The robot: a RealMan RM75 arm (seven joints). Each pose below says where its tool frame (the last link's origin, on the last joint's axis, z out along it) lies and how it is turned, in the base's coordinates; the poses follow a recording.
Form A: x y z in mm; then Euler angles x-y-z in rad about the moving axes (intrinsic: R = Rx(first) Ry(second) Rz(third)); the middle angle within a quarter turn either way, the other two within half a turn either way.
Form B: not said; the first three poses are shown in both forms.
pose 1, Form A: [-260.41, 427.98, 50.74, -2.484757, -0.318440, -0.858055]
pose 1, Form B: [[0.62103, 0.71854, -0.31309, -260.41], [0.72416, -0.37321, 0.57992, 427.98], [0.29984, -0.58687, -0.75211, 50.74], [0, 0, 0, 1]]
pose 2, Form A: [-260.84, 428.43, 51.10, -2.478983, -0.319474, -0.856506]
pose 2, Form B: [[0.62193, 0.71733, -0.31407, -260.84], [0.72224, -0.37048, 0.58405, 428.43], [0.30260, -0.59007, -0.74850, 51.10], [0, 0, 0, 1]]
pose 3, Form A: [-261.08, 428.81, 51.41, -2.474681, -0.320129, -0.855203]
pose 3, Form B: [[0.62273, 0.71636, -0.31469, -261.08], [0.72070, -0.36859, 0.58714, 428.81], [0.30461, -0.59243, -0.74582, 51.41], [0, 0, 0, 1]]
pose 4, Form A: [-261.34, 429.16, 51.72, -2.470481, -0.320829, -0.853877]
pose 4, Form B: [[0.62354, 0.71537, -0.31535, -261.34], [0.71920, -0.36674, 0.59013, 429.16], [0.30651, -0.59477, -0.74317, 51.72], [0, 0, 0, 1]]
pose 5, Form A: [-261.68, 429.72, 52.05, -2.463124, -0.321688, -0.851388]
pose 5, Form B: [[0.62514, 0.71361, -0.31617, -261.68], [0.71636, -0.36375, 0.59541, 429.72], [0.30988, -0.59870, -0.73860, 52.05], [0, 0, 0, 1]]
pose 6, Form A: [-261.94, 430.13, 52.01, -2.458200, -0.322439, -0.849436]
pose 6, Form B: [[0.62637, 0.71221, -0.31688, -261.94], [0.71442, -0.36186, 0.59889, 430.13], [0.31187, -0.60151, -0.73547, 52.01], [0, 0, 0, 1]]
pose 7, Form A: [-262.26, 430.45, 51.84, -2.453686, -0.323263, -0.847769]
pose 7, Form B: [[0.62739, 0.71097, -0.31766, -262.26], [0.71273, -0.35995, 0.60203, 430.45], [0.31368, -0.60412, -0.73256, 51.84], [0, 0, 0, 1]]
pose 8, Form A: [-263.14, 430.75, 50.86, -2.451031, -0.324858, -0.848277]
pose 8, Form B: [[0.62669, 0.71091, -0.31917, -263.14], [0.71272, -0.35726, 0.60365, 430.75], [0.31511, -0.60578, -0.73057, 50.86], [0, 0, 0, 1]]
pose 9, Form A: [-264.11, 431.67, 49.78, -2.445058, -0.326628, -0.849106]
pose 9, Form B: [[0.62573, 0.71100, -0.32085, -264.11], [0.71183, -0.35224, 0.60764, 431.67], [0.31902, -0.60861, -0.72651, 49.78], [0, 0, 0, 1]]
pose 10, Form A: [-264.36, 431.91, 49.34, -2.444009, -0.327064, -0.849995]
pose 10, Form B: [[0.62500, 0.71145, -0.32126, -264.36], [0.71198, -0.35077, 0.60832, 431.91], [0.32010, -0.60893, -0.72577, 49.34], [0, 0, 0, 1]]
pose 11, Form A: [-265.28, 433.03, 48.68, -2.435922, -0.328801, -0.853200]
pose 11, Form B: [[0.62235, 0.71303, -0.32291, -265.28], [0.71117, -0.34276, 0.61380, 433.03], [0.32698, -0.61164, -0.72040, 48.68], [0, 0, 0, 1]]
